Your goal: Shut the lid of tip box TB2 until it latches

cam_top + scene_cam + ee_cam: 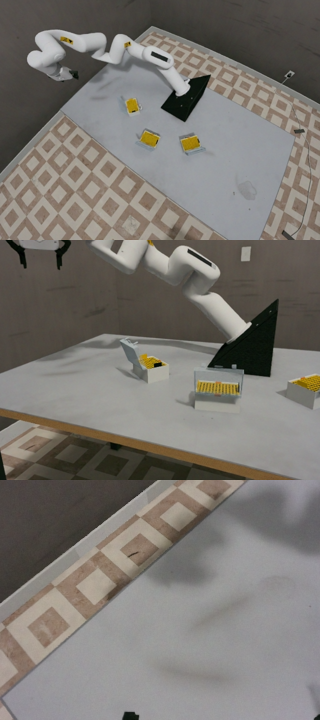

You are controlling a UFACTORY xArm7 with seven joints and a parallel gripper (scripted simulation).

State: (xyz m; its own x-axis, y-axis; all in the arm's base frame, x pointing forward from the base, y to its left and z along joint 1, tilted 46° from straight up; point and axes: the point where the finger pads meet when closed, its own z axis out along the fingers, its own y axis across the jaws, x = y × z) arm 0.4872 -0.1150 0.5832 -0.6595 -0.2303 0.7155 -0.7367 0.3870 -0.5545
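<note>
My gripper is now 290 mm above the lid, 220 mm to the right of it and 140 mm past it. The rest, counted from my hand: white label tag: 390 mm below, 280 mm to the left, 240 mm behind; tip box: 330 mm below, 250 mm to the left, 180 mm behind.
</note>
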